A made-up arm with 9 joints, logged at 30 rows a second.
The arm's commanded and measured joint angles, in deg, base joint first. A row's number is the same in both.
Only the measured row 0 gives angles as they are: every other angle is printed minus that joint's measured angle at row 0.
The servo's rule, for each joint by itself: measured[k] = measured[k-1] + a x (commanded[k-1-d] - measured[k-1]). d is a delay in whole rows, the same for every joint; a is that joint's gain. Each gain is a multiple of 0.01, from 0.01 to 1. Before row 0 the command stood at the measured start. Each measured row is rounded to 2 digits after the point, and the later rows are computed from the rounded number. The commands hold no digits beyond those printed.
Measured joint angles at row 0:
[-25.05 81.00 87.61 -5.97 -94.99 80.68 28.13 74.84 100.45]
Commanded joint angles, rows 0 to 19:
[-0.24 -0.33 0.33 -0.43 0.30 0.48 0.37 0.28 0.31]
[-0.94 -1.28 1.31 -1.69 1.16 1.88 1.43 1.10 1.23]
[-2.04 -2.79 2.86 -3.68 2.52 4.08 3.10 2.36 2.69]
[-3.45 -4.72 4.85 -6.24 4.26 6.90 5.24 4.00 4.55]
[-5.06 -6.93 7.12 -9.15 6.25 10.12 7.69 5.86 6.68]
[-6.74 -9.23 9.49 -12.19 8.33 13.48 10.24 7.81 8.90]
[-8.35 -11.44 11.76 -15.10 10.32 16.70 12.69 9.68 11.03]
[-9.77 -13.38 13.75 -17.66 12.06 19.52 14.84 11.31 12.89]
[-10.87 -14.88 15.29 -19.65 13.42 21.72 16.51 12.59 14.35]
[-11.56 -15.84 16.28 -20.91 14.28 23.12 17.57 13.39 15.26]
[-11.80 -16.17 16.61 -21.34 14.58 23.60 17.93 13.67 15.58]
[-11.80 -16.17 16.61 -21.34 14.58 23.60 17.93 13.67 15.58]
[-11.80 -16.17 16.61 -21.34 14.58 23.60 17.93 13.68 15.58]
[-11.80 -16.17 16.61 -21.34 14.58 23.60 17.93 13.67 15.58]
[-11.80 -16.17 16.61 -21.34 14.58 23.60 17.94 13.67 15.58]
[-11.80 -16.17 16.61 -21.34 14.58 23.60 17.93 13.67 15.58]
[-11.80 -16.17 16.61 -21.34 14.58 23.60 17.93 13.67 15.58]
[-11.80 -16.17 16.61 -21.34 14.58 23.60 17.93 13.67 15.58]
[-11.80 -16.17 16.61 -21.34 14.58 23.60 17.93 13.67 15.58]
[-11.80 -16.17 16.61 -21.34 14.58 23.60 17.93 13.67 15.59]
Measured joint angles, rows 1 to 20:
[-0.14 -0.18 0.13 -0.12 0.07 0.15 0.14 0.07 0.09]
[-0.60 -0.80 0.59 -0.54 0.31 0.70 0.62 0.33 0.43]
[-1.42 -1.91 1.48 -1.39 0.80 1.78 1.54 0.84 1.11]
[-2.58 -3.48 2.79 -2.70 1.56 3.42 2.91 1.63 2.14]
[-3.99 -5.41 4.48 -4.44 2.59 5.56 4.68 2.69 3.50]
[-5.56 -7.55 6.43 -6.53 3.85 8.09 6.74 3.97 5.12]
[-7.15 -9.73 8.51 -8.84 5.27 10.85 8.94 5.40 6.89]
[-8.64 -11.77 10.55 -11.22 6.76 13.62 11.12 6.88 8.69]
[-9.91 -13.51 12.40 -13.50 8.23 16.21 13.11 8.31 10.39]
[-10.85 -14.81 13.91 -15.50 9.56 18.42 14.76 9.58 11.85]
[-11.39 -15.57 14.96 -17.08 10.66 20.08 15.93 10.60 12.97]
[-11.62 -15.91 15.60 -18.23 11.52 21.21 16.67 11.37 13.75]
[-11.72 -16.06 15.99 -19.07 12.19 21.97 17.14 11.95 14.30]
[-11.77 -16.12 16.23 -19.68 12.72 22.49 17.43 12.38 14.68]
[-11.79 -16.15 16.38 -20.13 13.13 22.85 17.62 12.70 14.95]
[-11.80 -16.16 16.47 -20.46 13.45 23.09 17.73 12.94 15.14]
[-11.80 -16.17 16.52 -20.70 13.70 23.25 17.80 13.12 15.27]
[-11.80 -16.17 16.56 -20.87 13.89 23.36 17.85 13.26 15.36]
[-11.80 -16.17 16.58 -21.00 14.04 23.44 17.88 13.36 15.43]
[-11.80 -16.17 16.59 -21.09 14.16 23.49 17.90 13.44 15.48]
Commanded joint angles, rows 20 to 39:
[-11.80 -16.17 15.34 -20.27 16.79 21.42 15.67 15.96 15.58]
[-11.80 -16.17 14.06 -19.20 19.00 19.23 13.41 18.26 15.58]
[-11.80 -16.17 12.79 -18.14 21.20 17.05 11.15 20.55 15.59]
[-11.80 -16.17 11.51 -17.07 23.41 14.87 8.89 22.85 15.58]
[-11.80 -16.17 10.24 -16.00 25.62 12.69 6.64 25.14 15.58]
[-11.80 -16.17 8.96 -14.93 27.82 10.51 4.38 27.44 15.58]
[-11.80 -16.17 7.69 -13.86 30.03 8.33 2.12 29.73 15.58]
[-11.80 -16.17 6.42 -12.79 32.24 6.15 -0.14 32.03 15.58]
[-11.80 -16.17 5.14 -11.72 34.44 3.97 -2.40 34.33 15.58]
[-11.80 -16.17 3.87 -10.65 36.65 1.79 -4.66 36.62 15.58]
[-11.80 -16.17 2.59 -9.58 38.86 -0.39 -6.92 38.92 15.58]
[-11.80 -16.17 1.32 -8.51 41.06 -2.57 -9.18 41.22 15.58]
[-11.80 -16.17 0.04 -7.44 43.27 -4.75 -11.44 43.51 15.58]
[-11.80 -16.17 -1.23 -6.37 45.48 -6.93 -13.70 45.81 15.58]
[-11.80 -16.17 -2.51 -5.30 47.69 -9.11 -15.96 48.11 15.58]
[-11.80 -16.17 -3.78 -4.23 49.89 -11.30 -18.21 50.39 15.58]
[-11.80 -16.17 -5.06 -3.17 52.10 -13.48 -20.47 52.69 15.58]
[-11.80 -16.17 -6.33 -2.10 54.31 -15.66 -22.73 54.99 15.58]
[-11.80 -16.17 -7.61 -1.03 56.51 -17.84 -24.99 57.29 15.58]
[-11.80 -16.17 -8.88 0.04 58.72 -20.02 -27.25 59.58 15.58]
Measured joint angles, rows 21 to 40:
[-11.80 -16.17 16.10 -20.87 14.74 22.83 17.07 14.07 15.51]
[-11.80 -16.17 15.30 -20.42 15.68 21.68 15.72 15.12 15.53]
[-11.80 -16.17 14.32 -19.80 16.89 20.20 14.03 16.48 15.55]
[-11.80 -16.17 13.22 -19.06 18.32 18.49 12.13 18.07 15.56]
[-11.80 -16.17 12.06 -18.23 19.93 16.63 10.10 19.84 15.57]
[-11.80 -16.17 10.85 -17.34 21.67 14.67 7.98 21.74 15.57]
[-11.80 -16.17 9.62 -16.40 23.51 12.64 5.81 23.74 15.57]
[-11.80 -16.17 8.37 -15.43 25.43 10.56 3.61 25.81 15.57]
[-11.80 -16.17 7.11 -14.43 27.41 8.45 1.39 27.94 15.57]
[-11.80 -16.17 5.85 -13.41 29.44 6.32 -0.85 30.11 15.57]
[-11.80 -16.17 4.58 -12.38 31.51 4.17 -3.10 32.31 15.57]
[-11.80 -16.17 3.31 -11.34 33.61 2.01 -5.35 34.54 15.57]
[-11.80 -16.17 2.03 -10.29 35.74 -0.15 -7.60 36.78 15.57]
[-11.80 -16.17 0.76 -9.23 37.88 -2.32 -9.86 39.04 15.57]
[-11.80 -16.17 -0.52 -8.17 40.04 -4.49 -12.12 41.31 15.57]
[-11.80 -16.17 -1.79 -7.11 42.21 -6.67 -14.37 43.58 15.57]
[-11.80 -16.17 -3.07 -6.05 44.39 -8.85 -16.63 45.86 15.57]
[-11.80 -16.17 -4.34 -4.98 46.57 -11.03 -18.89 48.14 15.57]
[-11.80 -16.17 -5.62 -3.91 48.76 -13.21 -21.15 50.43 15.57]
[-11.80 -16.17 -6.89 -2.84 50.95 -15.39 -23.41 52.72 15.57]

